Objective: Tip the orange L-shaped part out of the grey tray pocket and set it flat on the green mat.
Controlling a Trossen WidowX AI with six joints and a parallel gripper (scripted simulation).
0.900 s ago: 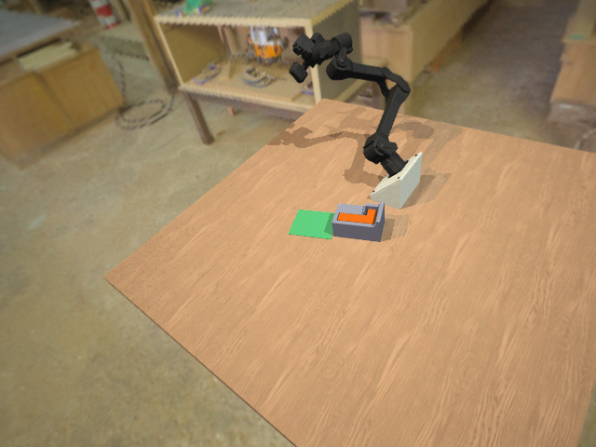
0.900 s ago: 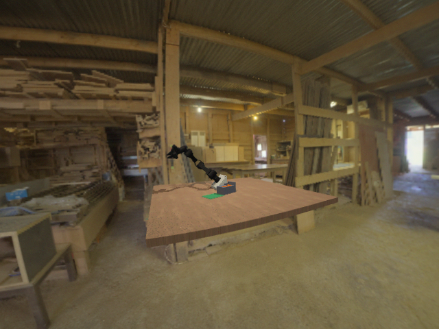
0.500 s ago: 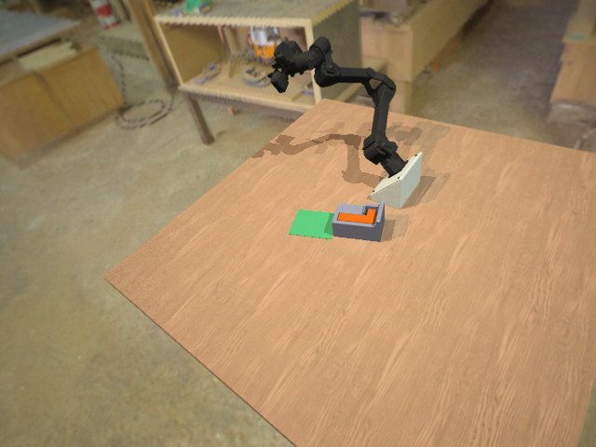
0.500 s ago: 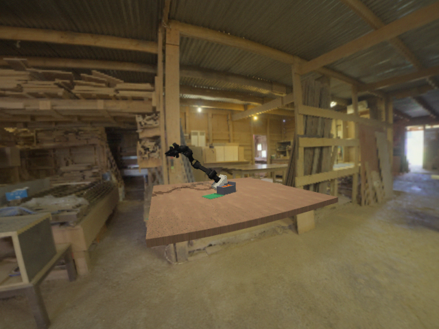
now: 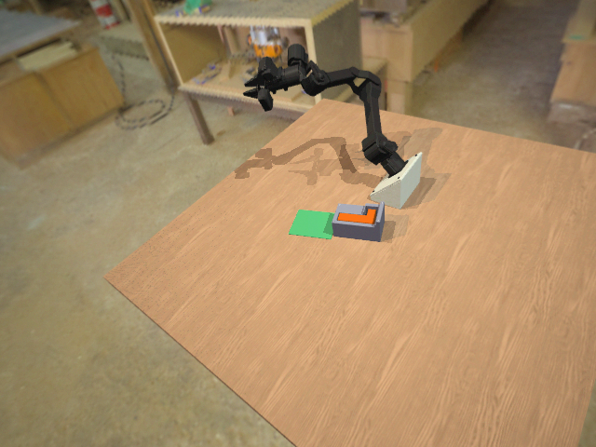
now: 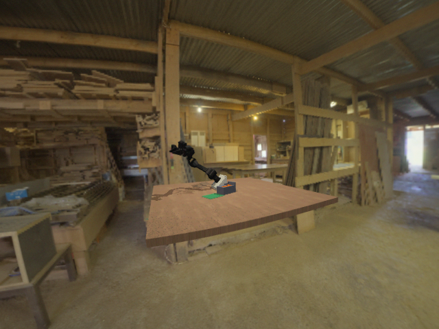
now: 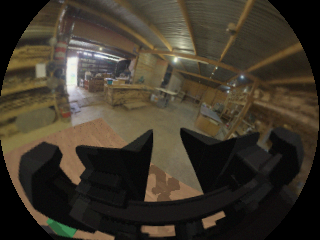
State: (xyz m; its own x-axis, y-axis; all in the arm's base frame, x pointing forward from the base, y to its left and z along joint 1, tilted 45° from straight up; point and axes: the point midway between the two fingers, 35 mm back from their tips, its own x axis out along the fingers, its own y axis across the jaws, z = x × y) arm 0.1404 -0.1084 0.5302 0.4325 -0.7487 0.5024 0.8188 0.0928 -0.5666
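My gripper tip is 46 cm to the right of the orange L-shaped part, 33 cm above it and 9 cm short of it. Round my gripper tip: green mat: 39 cm below, 31 cm to the left, 14 cm ahead.
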